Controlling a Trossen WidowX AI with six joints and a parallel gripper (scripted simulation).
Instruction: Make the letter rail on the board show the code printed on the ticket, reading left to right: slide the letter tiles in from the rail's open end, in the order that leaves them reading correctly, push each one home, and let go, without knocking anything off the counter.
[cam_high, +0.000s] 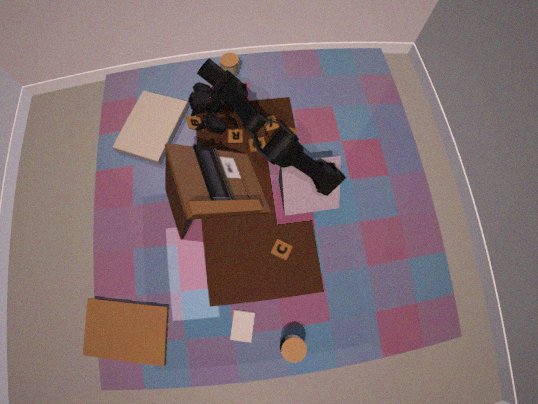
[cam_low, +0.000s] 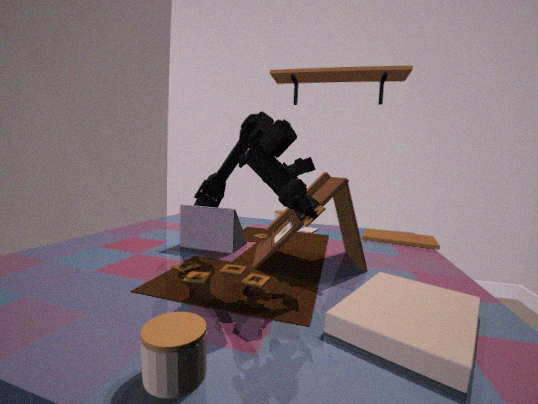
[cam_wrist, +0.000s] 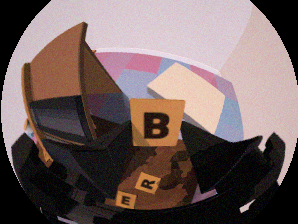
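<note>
The white ticket is 13 cm to the left of my gripper tip, 12 cm behind it and 8 cm below it. Round my gripper tip: brown mat: 23 cm behind, 17 cm to the left, 17 cm below; then cream slab: 22 cm ahead, 15 cm below, 9 cm to the right; then orange letter tile: right at my gripper tip.
</note>
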